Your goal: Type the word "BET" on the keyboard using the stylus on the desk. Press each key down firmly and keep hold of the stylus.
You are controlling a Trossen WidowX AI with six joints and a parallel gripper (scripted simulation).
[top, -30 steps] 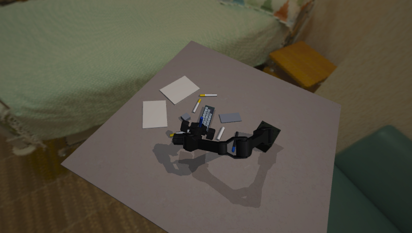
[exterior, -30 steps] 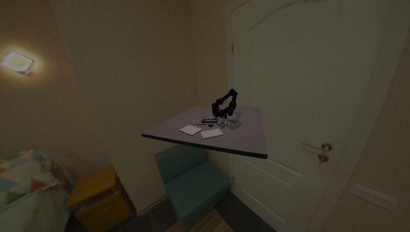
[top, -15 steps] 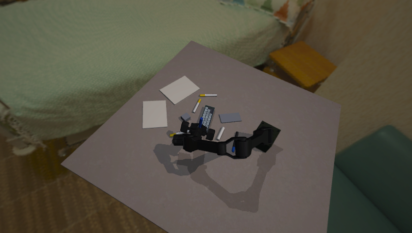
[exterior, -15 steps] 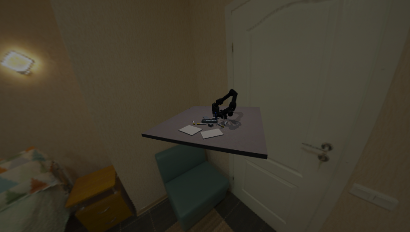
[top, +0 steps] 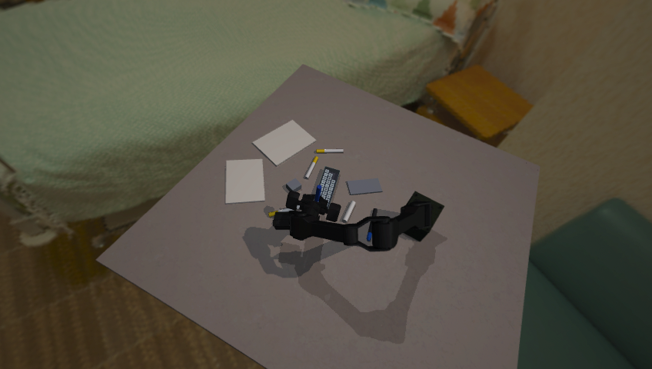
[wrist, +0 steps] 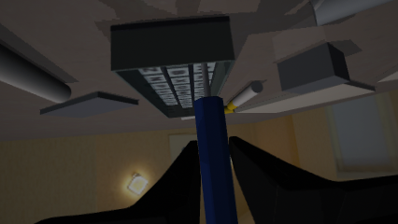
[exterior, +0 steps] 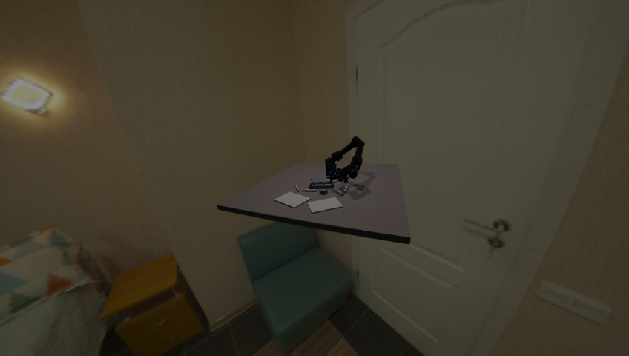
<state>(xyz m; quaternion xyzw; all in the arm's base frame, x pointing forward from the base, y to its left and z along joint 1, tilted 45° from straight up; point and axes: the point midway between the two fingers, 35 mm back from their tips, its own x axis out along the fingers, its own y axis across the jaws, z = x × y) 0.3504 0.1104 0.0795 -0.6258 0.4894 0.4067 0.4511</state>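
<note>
Now: gripper tip 6 cm above the E key. From my gripper tip the other things lie so: T key (2 cm ahead, 7 cm to the right, 6 cm below); small grey block (12 cm ahead, 3 cm to the right, 6 cm below); blue stylus (1 cm below).
</note>
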